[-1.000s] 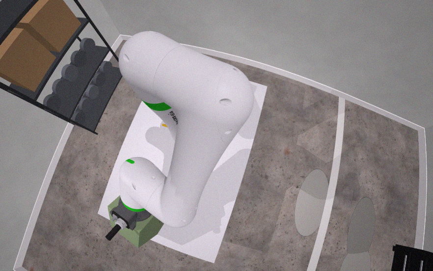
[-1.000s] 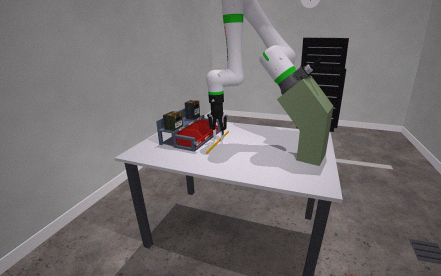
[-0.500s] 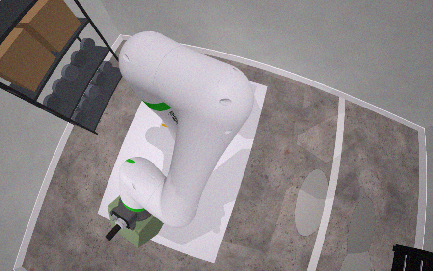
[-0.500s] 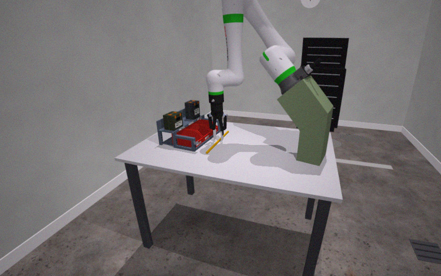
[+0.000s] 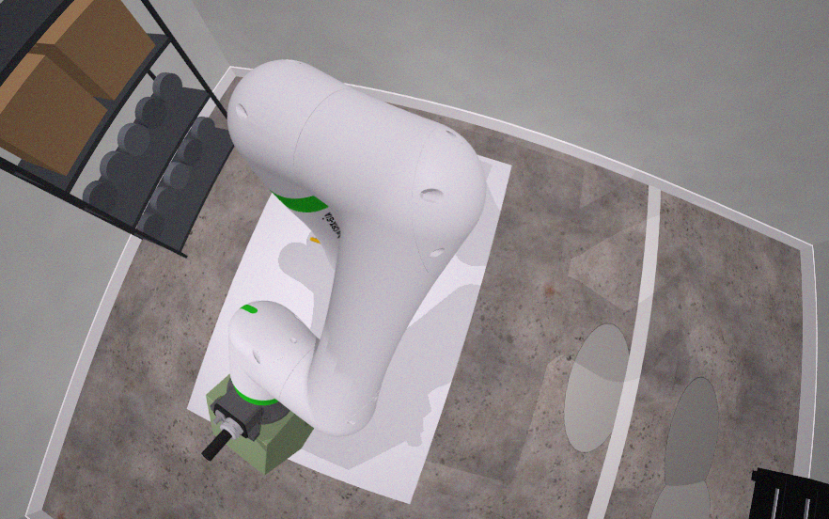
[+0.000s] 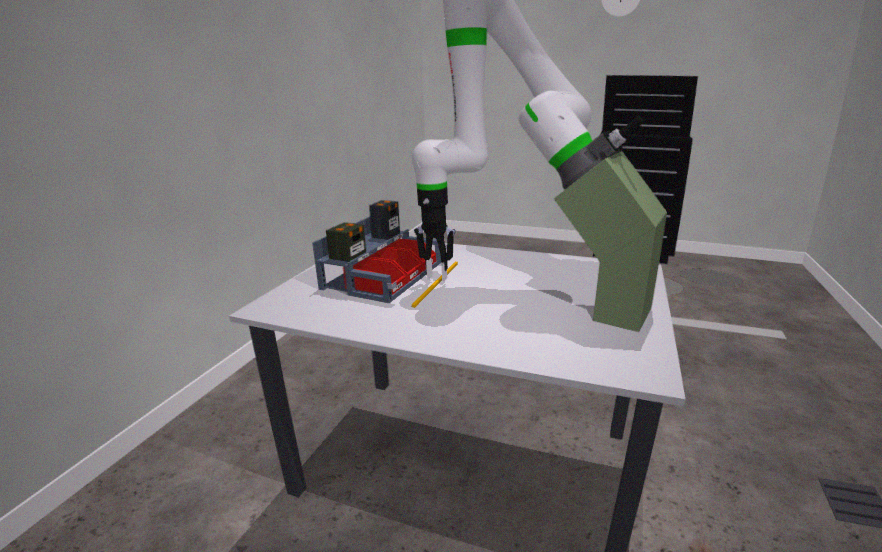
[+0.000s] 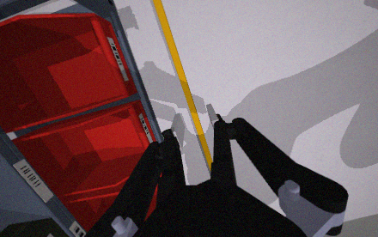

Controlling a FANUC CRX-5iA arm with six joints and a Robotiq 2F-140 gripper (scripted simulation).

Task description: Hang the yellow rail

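The yellow rail lies 4 cm below my hand.
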